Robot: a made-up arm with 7 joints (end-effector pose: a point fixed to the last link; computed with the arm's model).
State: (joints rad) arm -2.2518 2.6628 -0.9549 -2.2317 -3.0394 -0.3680 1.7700
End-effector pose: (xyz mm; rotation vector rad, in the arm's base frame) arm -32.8 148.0 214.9 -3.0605 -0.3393 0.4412
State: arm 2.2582 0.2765 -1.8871 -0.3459 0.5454 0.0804 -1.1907
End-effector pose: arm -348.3 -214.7 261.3 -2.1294 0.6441 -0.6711
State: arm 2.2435 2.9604 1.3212 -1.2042 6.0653 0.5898 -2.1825
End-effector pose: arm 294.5 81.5 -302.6 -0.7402 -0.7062 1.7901
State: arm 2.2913 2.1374 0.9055 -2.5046 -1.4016 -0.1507 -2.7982
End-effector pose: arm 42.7 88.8 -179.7 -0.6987 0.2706 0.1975
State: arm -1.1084 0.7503 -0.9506 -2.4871 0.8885 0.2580 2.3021
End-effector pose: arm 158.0 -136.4 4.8 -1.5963 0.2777 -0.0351
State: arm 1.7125 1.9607 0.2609 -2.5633 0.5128 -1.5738 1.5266
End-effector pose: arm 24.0 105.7 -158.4 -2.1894 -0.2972 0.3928
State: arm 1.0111 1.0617 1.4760 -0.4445 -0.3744 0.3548 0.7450
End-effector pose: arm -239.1 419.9 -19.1 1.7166 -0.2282 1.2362
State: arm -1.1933 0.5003 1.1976 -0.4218 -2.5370 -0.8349 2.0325
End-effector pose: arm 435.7 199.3 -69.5 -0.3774 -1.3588 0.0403
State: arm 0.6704 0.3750 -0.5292 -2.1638 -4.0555 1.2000 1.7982
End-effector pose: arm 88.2 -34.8 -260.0 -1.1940 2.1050 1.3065
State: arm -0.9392 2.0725 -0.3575 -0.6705 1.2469 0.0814 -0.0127
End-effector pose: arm 75.0 380.9 273.2 1.1806 -1.9258 0.4732
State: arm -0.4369 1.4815 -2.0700 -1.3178 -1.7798 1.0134 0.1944
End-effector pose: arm 33.7 312.7 -273.0 -1.2436 0.1488 2.5793
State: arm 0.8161 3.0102 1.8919 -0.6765 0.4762 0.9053 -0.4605
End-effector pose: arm 305.3 -51.7 359.3 1.5544 -1.3200 -0.6221
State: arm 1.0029 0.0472 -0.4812 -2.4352 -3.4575 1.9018 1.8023
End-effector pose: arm 68.3 -45.8 -204.2 -1.7102 2.3029 -0.1316
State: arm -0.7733 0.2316 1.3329 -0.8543 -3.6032 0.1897 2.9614
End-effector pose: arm 339.8 225.2 -219.4 0.7239 -1.4740 0.6733
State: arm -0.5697 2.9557 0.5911 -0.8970 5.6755 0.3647 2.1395
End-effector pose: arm -82.6 -41.6 450.3 -1.0685 2.5731 0.3175
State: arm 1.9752 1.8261 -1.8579 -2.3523 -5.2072 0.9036 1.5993
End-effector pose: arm -177.7 11.1 157.8 -0.9174 -2.7812 -0.8495
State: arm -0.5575 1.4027 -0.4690 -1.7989 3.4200 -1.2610 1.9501
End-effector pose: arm 318.5 131.6 -5.7 1.4196 0.1143 -1.5691
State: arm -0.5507 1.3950 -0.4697 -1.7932 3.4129 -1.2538 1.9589
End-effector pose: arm 319.1 132.4 -9.4 1.4156 0.1077 -1.5659
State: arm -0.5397 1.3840 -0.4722 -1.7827 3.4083 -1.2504 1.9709
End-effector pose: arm 320.1 134.1 -15.5 1.3987 0.1065 -1.5597
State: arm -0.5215 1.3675 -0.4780 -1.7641 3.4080 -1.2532 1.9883
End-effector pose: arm 321.5 137.4 -26.0 1.3604 0.1150 -1.5485
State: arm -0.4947 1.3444 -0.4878 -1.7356 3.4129 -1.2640 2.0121
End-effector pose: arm 322.8 142.5 -41.9 1.2971 0.1369 -1.5299
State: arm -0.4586 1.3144 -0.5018 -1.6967 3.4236 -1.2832 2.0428
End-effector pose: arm 323.2 149.4 -63.8 1.2087 0.1748 -1.5017
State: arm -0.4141 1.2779 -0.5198 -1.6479 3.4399 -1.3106 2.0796
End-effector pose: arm 321.5 157.6 -91.5 1.0993 0.2302 -1.4624
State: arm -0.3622 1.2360 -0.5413 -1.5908 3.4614 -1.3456 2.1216
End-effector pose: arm 316.3 166.5 -124.3 0.9746 0.3037 -1.4110
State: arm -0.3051 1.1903 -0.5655 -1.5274 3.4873 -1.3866 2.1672
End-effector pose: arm 306.5 175.4 -160.6 0.8421 0.3939 -1.3479
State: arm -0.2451 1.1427 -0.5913 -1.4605 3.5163 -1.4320 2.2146
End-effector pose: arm 291.6 183.5 -198.3 0.7096 0.4976 -1.2752
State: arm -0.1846 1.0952 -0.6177 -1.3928 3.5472 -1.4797 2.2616
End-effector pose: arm 272.0 190.1 -235.2 0.5833 0.6104 -1.1966
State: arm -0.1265 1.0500 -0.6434 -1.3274 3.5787 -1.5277 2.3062
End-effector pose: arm 248.9 195.1 -269.1 0.4686 0.7261 -1.1162
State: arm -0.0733 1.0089 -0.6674 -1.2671 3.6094 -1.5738 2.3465
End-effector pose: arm 224.4 198.2 -298.3 0.3688 0.8383 -1.0389
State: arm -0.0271 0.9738 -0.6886 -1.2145 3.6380 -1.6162 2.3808
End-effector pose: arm 200.7 200.0 -321.9 0.2856 0.9409 -0.9690
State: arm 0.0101 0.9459 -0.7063 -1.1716 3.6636 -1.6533 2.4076
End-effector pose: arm 180.0 200.8 -339.6 0.2193 1.0284 -0.9105
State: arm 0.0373 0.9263 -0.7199 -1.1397 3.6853 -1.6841 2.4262
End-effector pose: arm 164.0 201.2 -351.7 0.1695 1.0973 -0.8654
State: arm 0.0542 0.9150 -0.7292 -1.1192 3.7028 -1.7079 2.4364
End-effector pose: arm 153.5 201.7 -358.8 0.1345 1.1456 -0.8348
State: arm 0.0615 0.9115 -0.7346 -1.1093 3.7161 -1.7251 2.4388
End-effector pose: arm 148.6 202.4 -361.7 0.1127 1.1742 -0.8183
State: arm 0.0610 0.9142 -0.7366 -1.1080 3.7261 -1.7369 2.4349
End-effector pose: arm 148.3 203.4 -361.4 0.1008 1.1866 -0.8131
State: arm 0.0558 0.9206 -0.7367 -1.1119 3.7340 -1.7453 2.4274
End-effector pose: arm 150.9 204.5 -359.2 0.0950 1.1891 -0.8148
